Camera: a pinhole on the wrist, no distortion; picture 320 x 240 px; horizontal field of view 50.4 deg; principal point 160.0 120.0 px. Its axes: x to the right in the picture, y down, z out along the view. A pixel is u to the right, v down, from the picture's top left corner.
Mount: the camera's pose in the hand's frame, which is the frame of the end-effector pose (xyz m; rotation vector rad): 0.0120 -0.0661 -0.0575 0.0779 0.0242 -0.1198
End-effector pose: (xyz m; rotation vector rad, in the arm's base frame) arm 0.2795 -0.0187 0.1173 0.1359 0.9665 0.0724
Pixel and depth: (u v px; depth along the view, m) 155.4 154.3 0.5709
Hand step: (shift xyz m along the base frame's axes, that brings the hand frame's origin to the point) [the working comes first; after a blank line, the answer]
In the camera's frame: -0.0077 0.0576 0.5709

0.4380 -0.0928 0.2632
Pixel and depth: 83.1 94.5 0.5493
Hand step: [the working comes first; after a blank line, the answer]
In the camera's frame: -0.1242 -0.0412 0.5493

0.3444 -0.1877 0.3409
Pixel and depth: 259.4 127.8 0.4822
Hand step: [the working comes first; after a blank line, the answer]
In the camera's frame: 0.1410 0.0111 0.4822

0.4382 -0.1238 0.0866
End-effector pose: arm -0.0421 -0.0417 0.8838 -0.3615 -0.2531 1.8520
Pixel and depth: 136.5 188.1 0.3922
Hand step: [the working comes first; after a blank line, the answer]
In the camera's frame: -0.0271 0.0786 0.3922

-0.1124 0.0096 0.3213
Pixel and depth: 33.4 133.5 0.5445
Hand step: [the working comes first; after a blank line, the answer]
In the camera's frame: -0.2027 0.0216 0.5445

-0.0771 -0.1445 0.5010
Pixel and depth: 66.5 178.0 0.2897
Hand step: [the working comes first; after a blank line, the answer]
In the camera's frame: -0.0797 0.0494 0.2897

-0.0453 -0.0417 0.2378
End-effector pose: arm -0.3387 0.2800 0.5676 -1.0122 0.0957 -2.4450
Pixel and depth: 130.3 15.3 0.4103
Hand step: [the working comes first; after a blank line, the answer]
In the camera's frame: -0.0358 -0.1263 0.4103

0.1618 0.2475 0.2814
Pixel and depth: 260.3 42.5 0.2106
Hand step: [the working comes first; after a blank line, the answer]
In the camera's frame: 0.0621 -0.0480 0.2106

-0.0002 0.1049 0.1863
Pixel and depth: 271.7 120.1 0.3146
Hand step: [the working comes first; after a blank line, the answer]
In the camera's frame: 0.1034 0.0001 0.3146

0.0568 0.0646 0.2861
